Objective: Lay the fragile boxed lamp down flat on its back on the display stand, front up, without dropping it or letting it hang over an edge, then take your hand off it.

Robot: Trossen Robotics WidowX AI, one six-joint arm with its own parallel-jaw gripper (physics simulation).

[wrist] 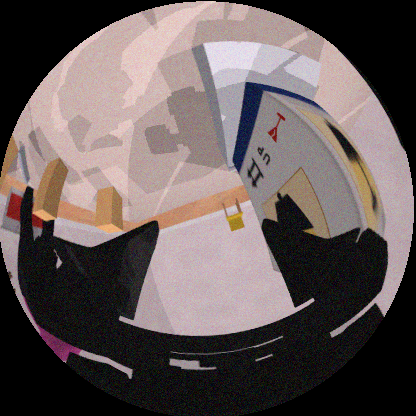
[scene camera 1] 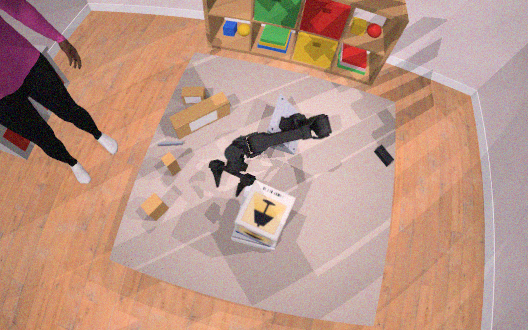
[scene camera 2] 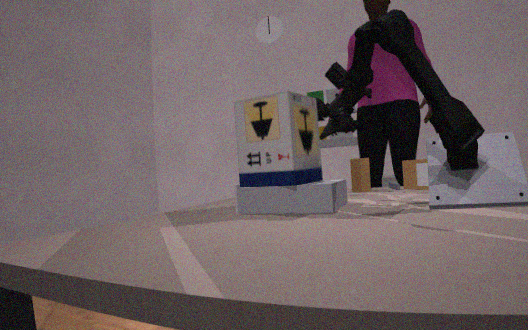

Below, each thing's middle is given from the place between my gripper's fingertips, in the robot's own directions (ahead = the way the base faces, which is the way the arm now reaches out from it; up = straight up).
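Of the grey display stand (scene camera 2: 326, 196) I can say this: my hand is 170 mm above it and 150 mm to the right of it, and 20 mm short of it.
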